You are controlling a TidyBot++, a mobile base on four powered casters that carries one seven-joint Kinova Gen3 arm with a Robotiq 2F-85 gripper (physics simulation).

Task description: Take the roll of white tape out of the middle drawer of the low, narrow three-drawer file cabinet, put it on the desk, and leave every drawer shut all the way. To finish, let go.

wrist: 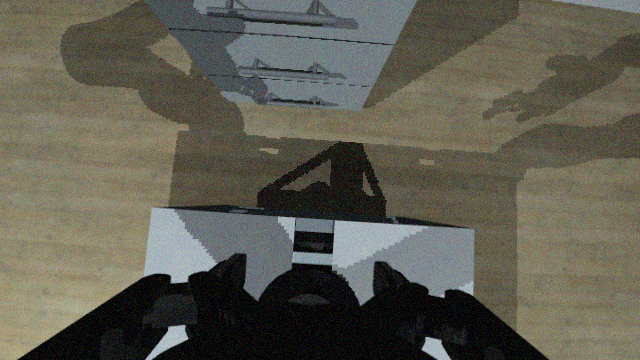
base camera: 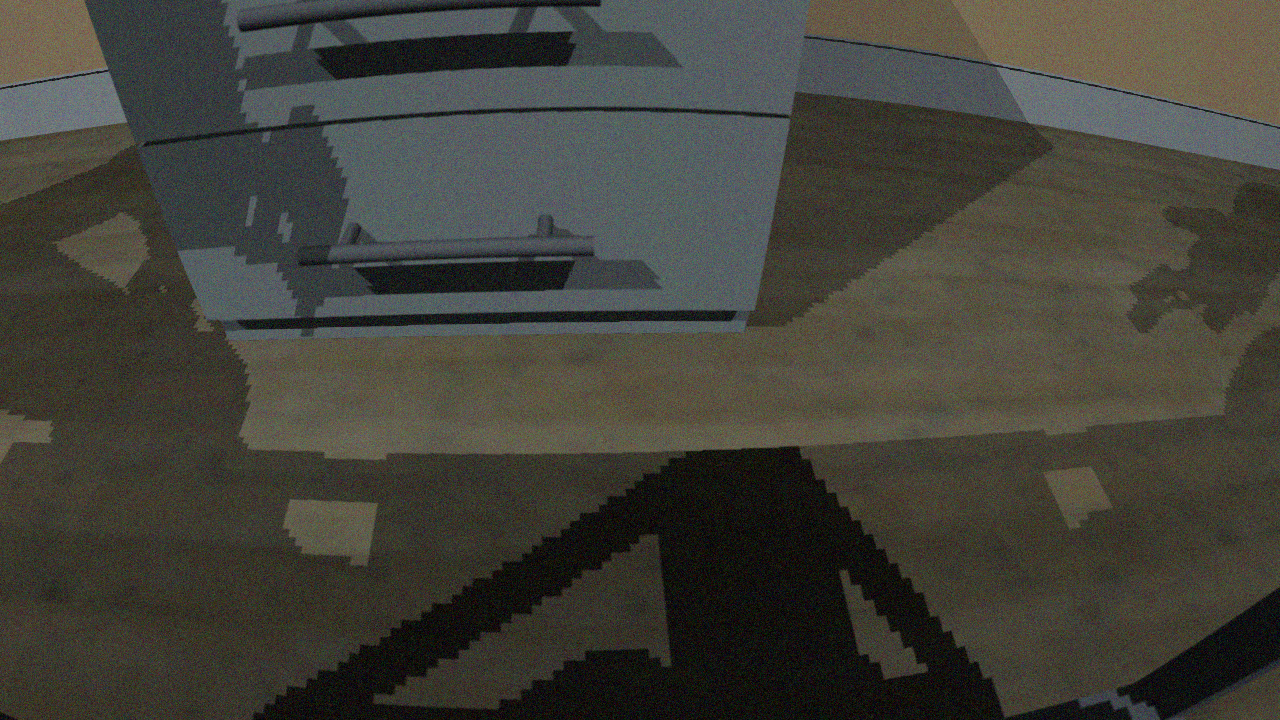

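The low grey file cabinet (base camera: pixel 774 214) (wrist: pixel 385 30) stands upright ahead, with its handles facing me. In the wrist view its top drawer (wrist: pixel 380 15), middle drawer (wrist: pixel 345 57) and bottom drawer (wrist: pixel 350 95) look shut, with thin seams between them. In the base view the lower part of the middle drawer (base camera: pixel 716 67) and the bottom drawer (base camera: pixel 662 197) show flush. The roll of white tape and the desk do not show in either view. My gripper (wrist: pixel 310 272) is open and empty, held above my own base, well back from the cabinet.
My white base top (wrist: pixel 400 245) lies under the gripper. Wood floor (base camera: pixel 581 385) (wrist: pixel 75 200) stretches between base and cabinet, crossed by shadows of the robot and arm. A pale skirting board (base camera: pixel 1136 116) and tan wall (base camera: pixel 1163 44) are behind the cabinet.
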